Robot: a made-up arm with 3 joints.
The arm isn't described. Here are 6 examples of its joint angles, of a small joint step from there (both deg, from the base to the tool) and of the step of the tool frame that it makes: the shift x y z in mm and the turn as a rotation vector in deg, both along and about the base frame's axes.
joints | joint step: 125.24 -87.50 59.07 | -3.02 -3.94 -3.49
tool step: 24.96 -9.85 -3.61 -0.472 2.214 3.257
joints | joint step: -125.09 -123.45 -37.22 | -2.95 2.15 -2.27
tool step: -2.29 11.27 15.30 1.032 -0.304 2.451
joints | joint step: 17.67 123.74 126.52 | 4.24 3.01 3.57
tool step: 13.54 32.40 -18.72 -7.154 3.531 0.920
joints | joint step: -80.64 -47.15 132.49 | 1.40 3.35 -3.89
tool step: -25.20 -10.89 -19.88 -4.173 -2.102 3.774
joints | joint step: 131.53 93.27 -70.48 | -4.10 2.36 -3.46
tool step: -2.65 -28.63 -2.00 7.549 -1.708 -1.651
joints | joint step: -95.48 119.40 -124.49 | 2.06 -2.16 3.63
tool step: -5.13 8.74 -11.49 -5.255 -1.550 -2.287
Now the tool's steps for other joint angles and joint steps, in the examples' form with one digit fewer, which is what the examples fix.
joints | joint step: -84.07 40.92 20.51 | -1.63 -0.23 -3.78
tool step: 11.3 23.8 -7.9 4.10 -2.87 0.03
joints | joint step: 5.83 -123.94 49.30 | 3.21 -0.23 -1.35
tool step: -1.4 -14.5 29.7 -4.33 -0.33 -0.72
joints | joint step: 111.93 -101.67 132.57 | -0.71 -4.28 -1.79
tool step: 25.9 6.8 -0.9 -1.03 1.18 4.14
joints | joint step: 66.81 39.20 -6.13 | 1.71 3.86 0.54
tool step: -0.2 23.6 10.1 -2.06 1.09 -3.73
